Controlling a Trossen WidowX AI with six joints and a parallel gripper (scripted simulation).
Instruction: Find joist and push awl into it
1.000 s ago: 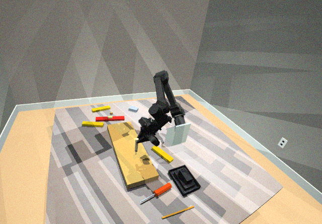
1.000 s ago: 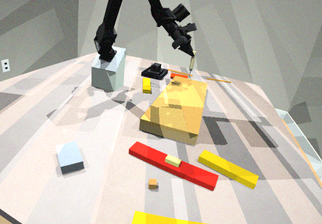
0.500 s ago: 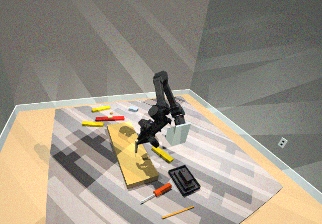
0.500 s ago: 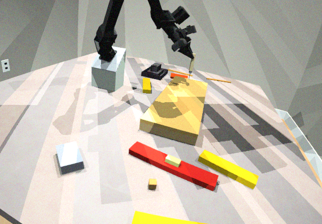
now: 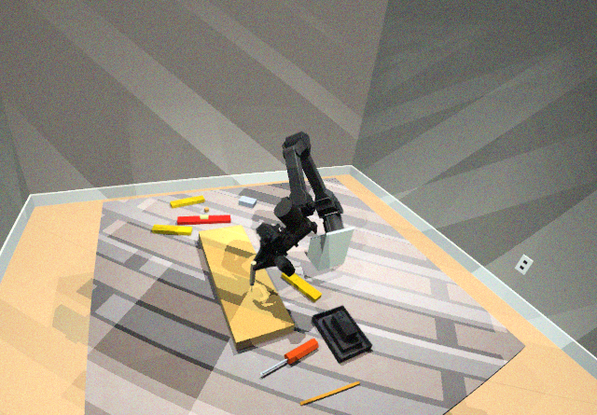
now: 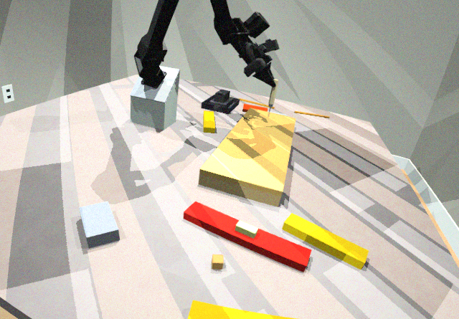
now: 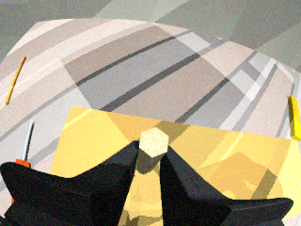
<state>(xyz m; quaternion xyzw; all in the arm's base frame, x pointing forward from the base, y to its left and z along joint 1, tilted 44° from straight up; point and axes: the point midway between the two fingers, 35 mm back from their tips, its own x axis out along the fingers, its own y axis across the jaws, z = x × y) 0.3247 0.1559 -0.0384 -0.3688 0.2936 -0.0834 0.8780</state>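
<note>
Right now the awl is 50 mm below my gripper tip. From my gripper tip the other things lie so: stud finder: 240 mm behind, 170 mm to the left, 120 mm below; then black tray: 240 mm behind, 180 mm to the left, 160 mm below; then red level: 80 mm ahead, 490 mm to the right, 160 mm below.
</note>
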